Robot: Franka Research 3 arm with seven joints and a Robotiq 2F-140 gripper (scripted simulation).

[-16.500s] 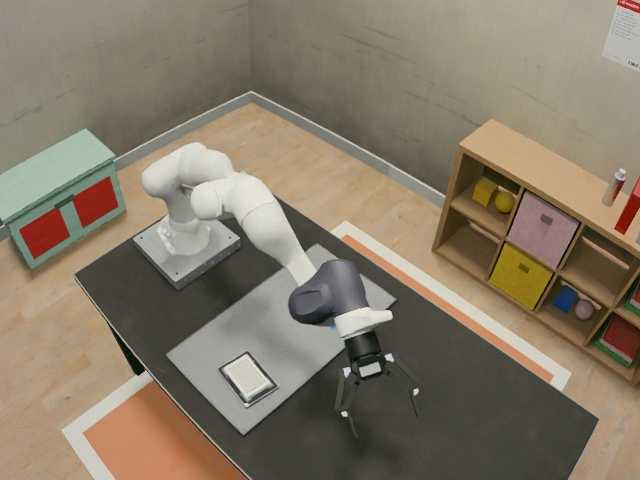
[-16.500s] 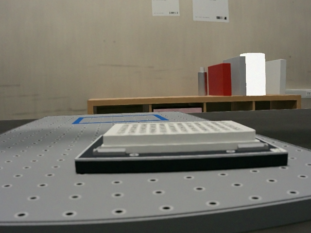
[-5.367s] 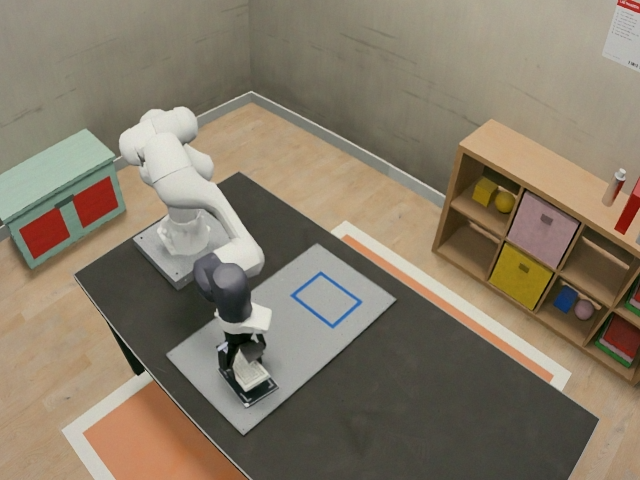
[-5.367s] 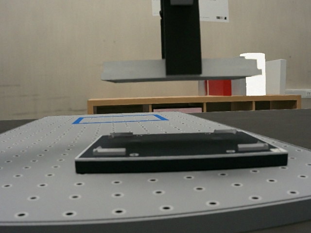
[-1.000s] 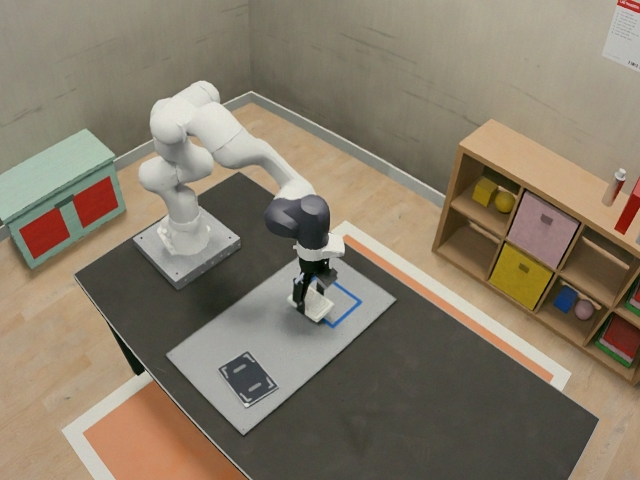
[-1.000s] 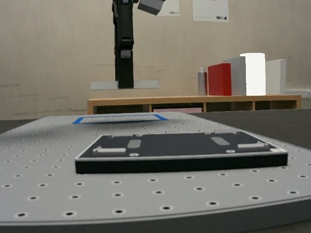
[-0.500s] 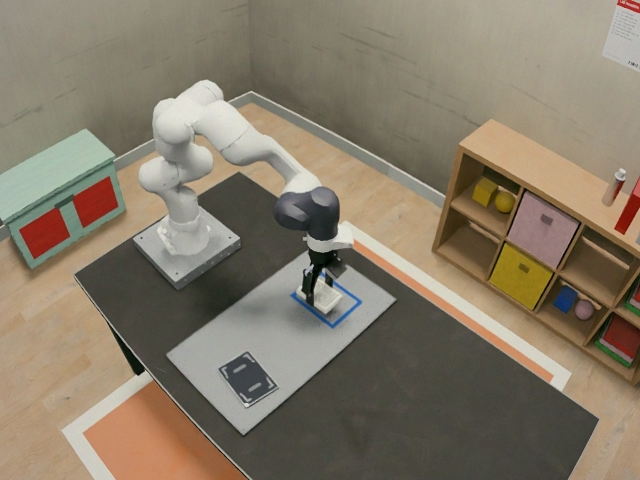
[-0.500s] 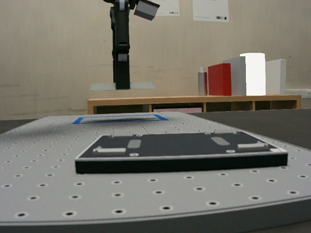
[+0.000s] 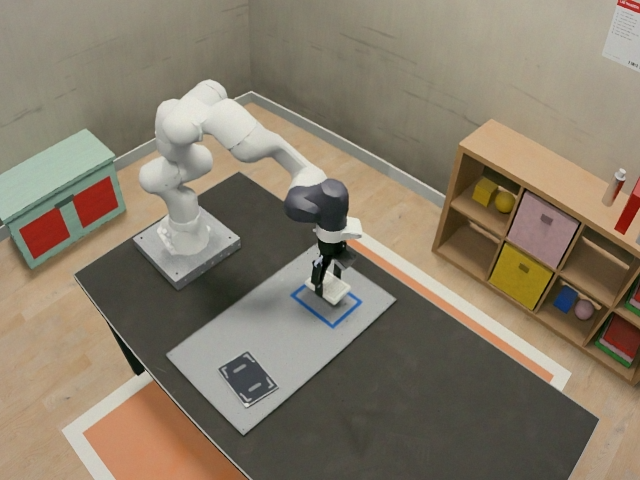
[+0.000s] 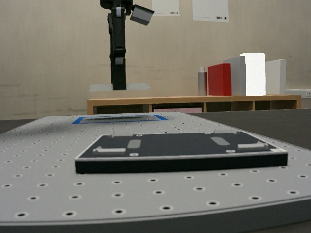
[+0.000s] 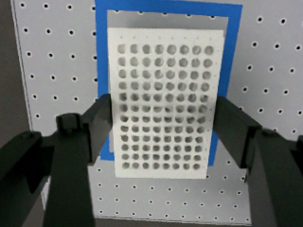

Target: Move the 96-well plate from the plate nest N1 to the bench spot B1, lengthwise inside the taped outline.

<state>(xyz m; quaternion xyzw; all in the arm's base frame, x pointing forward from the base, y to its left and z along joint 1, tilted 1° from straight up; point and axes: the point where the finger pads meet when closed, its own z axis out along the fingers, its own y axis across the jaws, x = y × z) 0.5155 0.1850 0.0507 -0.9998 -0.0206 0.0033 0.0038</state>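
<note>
Right now my hand is 20 mm above the white 96-well plate. Round my hand: dark plate nest: 400 mm to the right, 80 mm below, 40 mm ahead.
</note>
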